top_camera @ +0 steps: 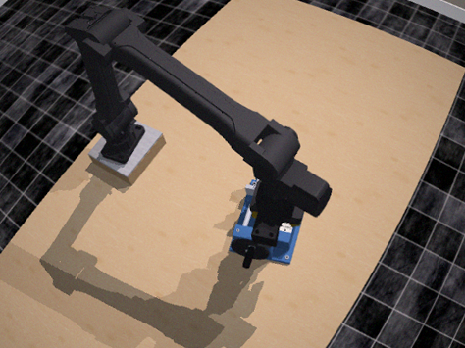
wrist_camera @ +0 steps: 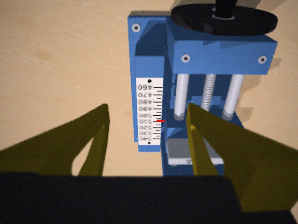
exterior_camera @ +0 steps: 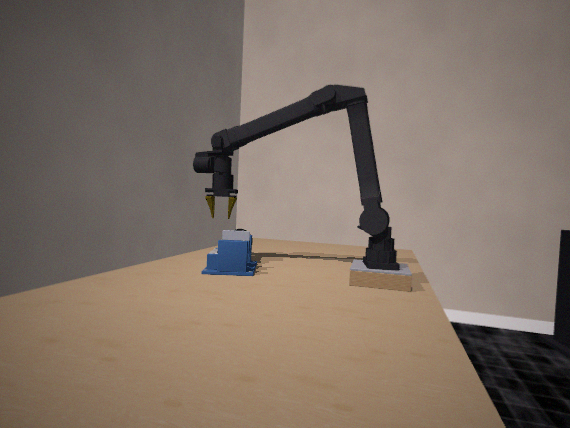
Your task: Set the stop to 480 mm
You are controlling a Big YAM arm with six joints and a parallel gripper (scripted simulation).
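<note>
Now: hand 4 cm past the black handwheel handle, 8 cm to the left of it and 6 cm above it. From my hand the other things lie so: sliding stop block (6 cm behind, 8 cm to the left, 7 cm below); then black handwheel (5 cm behind, 7 cm to the right, 7 cm below).
</note>
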